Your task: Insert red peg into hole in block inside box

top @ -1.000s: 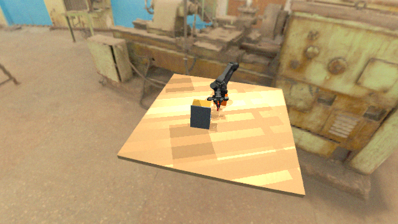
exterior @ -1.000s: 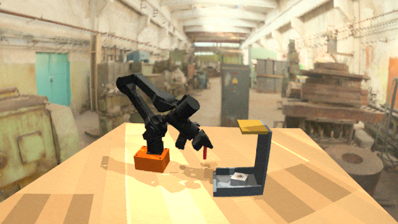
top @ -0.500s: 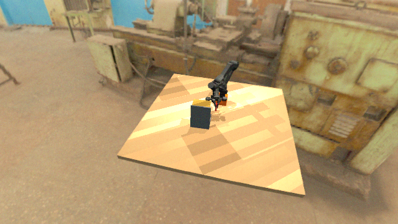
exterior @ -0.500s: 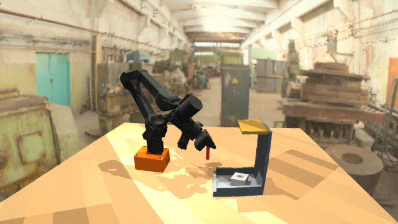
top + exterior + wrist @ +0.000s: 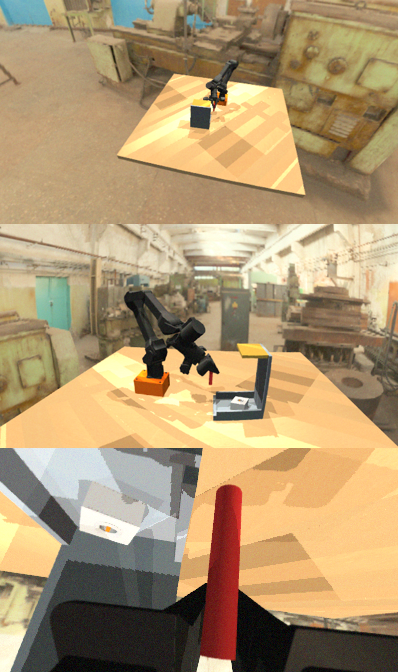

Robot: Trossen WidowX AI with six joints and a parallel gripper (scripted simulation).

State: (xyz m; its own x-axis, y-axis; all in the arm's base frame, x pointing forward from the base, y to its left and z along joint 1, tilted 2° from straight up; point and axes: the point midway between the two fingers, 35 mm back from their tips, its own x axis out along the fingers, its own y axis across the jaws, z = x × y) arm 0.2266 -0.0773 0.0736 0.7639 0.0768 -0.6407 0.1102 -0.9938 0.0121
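Now: the box back wall 14 cm ahead of my gripper tip, 11 cm to the right of it and 1 cm above it. Also, from my gripper tip: yellow roof 12 cm above, 11 cm to the right, 9 cm ahead; then red peg 3 cm behind, 1 cm below.
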